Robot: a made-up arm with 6 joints. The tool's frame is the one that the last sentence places. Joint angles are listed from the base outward.
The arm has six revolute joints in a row. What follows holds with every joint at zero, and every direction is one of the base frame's.
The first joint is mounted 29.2 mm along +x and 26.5 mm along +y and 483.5 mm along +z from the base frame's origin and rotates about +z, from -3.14 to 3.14 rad.
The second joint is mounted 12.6 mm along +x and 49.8 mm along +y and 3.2 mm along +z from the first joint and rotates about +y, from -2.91 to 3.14 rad.
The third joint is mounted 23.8 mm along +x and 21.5 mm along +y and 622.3 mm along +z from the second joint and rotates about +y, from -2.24 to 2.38 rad.
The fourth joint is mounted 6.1 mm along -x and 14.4 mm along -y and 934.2 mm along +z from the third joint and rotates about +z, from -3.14 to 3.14 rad.
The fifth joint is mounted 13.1 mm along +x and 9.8 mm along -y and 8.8 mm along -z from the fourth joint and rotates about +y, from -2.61 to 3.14 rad.
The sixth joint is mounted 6 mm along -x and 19.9 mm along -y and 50.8 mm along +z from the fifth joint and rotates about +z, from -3.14 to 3.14 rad.
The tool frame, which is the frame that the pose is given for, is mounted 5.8 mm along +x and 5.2 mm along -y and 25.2 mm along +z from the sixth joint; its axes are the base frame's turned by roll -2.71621, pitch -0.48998 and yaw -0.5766 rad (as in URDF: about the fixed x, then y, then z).
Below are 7 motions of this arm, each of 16 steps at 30 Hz.
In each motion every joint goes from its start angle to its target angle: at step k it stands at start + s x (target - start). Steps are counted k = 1, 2, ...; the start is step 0. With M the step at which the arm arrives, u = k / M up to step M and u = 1 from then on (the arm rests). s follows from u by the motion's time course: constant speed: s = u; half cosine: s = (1 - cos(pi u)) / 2; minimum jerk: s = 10 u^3 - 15 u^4 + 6 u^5.
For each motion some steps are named. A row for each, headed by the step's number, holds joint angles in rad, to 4 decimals.
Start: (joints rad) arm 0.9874 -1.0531 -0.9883 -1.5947 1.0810 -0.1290
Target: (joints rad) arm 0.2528 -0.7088 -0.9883 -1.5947 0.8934 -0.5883
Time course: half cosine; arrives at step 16
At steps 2, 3, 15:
2: 0.9594 -1.0400 -0.9883 -1.5947 1.0739 -0.1465
3: 0.9255 -1.0241 -0.9883 -1.5947 1.0652 -0.1677
15: 0.2599 -0.7121 -0.9883 -1.5947 0.8952 -0.5839

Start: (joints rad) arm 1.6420 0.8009 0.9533 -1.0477 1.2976 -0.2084
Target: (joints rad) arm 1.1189 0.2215 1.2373 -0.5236 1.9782 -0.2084
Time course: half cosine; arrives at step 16
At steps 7, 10, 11, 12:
7: 1.4315 0.5677 1.0676 -0.8368 1.5715 -0.2084
10: 1.2804 0.4003 1.1496 -0.6854 1.7681 -0.2084
11: 1.2351 0.3503 1.1742 -0.6401 1.8270 -0.2084
12: 1.1955 0.3064 1.1957 -0.6004 1.8785 -0.2084

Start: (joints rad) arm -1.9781 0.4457 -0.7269 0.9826 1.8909 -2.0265
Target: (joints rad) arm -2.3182 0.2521 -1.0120 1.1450 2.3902 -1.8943
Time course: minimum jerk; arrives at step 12
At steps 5, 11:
5: -2.0960 0.3786 -0.8257 1.0389 2.0640 -1.9807
11: -2.3165 0.2531 -1.0105 1.1442 2.3877 -1.8950

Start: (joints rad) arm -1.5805 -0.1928 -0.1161 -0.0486 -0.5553 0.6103
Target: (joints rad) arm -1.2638 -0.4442 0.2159 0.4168 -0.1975 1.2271
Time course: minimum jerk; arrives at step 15
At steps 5, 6, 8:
5: -1.5140 -0.2456 -0.0464 0.0491 -0.4802 0.7398
6: -1.4800 -0.2726 -0.0107 0.0991 -0.4417 0.8061
8: -1.4024 -0.3342 0.0706 0.2131 -0.3541 0.9571

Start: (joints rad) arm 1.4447 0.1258 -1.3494 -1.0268 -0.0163 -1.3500
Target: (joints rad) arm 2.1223 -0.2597 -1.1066 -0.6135 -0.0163 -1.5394
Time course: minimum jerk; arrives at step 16
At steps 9, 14, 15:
9: 1.8621 -0.1117 -1.1998 -0.7722 -0.0163 -1.4667
14: 2.1114 -0.2535 -1.1105 -0.6201 -0.0163 -1.5364
15: 2.1208 -0.2588 -1.1071 -0.6144 -0.0163 -1.5390

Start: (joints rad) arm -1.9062 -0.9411 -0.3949 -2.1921 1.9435 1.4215
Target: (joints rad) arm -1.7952 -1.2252 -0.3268 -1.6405 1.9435 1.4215
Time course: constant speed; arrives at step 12
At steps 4, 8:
4: -1.8692 -1.0358 -0.3722 -2.0082 1.9435 1.4215
8: -1.8322 -1.1305 -0.3495 -1.8244 1.9435 1.4215

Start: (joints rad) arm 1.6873 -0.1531 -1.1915 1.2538 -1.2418 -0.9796
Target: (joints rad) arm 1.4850 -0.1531 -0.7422 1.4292 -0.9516 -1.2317
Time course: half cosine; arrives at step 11
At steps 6, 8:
6: 1.5718 -0.1531 -0.9349 1.3540 -1.0761 -1.1236
8: 1.5199 -0.1531 -0.8197 1.3989 -1.0017 -1.1882

